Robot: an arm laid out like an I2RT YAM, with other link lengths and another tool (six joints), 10 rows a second.
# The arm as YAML. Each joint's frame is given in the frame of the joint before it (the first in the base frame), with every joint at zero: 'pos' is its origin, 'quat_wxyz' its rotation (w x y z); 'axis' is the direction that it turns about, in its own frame. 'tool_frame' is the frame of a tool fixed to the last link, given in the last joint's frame.
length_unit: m
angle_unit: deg
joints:
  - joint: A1
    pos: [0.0, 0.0, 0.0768]
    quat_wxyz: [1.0, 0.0, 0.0, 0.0]
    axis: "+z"
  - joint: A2
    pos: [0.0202, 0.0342, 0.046]
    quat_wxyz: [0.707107, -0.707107, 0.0, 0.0]
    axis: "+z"
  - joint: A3
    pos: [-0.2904, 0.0, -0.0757]
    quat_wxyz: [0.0, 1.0, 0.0, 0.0]
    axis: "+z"
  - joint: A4
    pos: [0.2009, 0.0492, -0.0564]
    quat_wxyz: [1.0, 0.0, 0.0, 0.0]
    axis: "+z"
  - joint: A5
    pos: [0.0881, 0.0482, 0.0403]
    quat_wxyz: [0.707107, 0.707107, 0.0, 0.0]
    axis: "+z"
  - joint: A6
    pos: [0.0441, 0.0, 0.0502]
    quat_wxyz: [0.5, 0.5, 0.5, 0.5]
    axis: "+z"
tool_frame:
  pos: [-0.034, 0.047, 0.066]
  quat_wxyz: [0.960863, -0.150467, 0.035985, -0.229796]
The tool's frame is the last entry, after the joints.
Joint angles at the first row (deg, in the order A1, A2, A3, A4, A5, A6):
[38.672 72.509 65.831 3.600 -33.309 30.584]
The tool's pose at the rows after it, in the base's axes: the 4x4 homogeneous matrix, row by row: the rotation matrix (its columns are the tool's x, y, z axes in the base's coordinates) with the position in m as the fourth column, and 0 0 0 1 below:
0.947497 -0.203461 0.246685 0.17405; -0.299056 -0.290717 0.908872 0.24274; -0.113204 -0.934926 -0.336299 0.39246; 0 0 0 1
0.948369 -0.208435 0.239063 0.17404; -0.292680 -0.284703 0.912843 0.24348; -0.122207 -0.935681 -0.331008 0.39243; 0 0 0 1
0.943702 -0.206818 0.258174 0.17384; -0.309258 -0.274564 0.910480 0.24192; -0.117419 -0.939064 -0.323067 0.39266; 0 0 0 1
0.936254 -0.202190 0.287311 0.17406; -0.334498 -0.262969 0.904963 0.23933; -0.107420 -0.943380 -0.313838 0.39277; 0 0 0 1
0.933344 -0.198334 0.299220 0.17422; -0.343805 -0.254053 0.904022 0.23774; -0.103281 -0.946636 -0.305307 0.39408; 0 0 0 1
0.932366 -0.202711 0.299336 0.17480; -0.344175 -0.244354 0.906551 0.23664; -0.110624 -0.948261 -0.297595 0.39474; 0 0 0 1
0.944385 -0.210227 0.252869 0.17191; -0.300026 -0.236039 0.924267 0.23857; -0.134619 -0.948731 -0.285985 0.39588; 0 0 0 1
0.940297 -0.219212 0.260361 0.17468; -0.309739 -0.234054 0.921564 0.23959; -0.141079 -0.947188 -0.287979 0.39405; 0 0 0 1
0.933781 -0.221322 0.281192 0.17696; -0.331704 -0.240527 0.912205 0.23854; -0.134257 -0.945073 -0.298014 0.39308; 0 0 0 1
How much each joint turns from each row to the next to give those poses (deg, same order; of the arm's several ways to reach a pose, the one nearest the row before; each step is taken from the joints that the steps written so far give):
[0.001 0.176 -0.699 1.574 -0.703 1.489]
[-0.003 0.177 -0.355 0.888 -0.356 0.707]
[0.001 -0.702 -0.791 0.705 1.053 0.091]
[-0.088 -0.967 -0.966 0.703 1.495 -0.175]
[-0.175 -0.441 -0.353 0.527 0.442 0.086]
[-0.350 -0.089 -0.441 0.880 -0.261 0.700]
[-0.002 0.704 -0.349 1.841 -2.536 1.846]
[-0.089 0.352 -0.267 0.448 0.504 0.270]
[-0.172 -0.176 0.352 -1.234 1.063 -0.793]

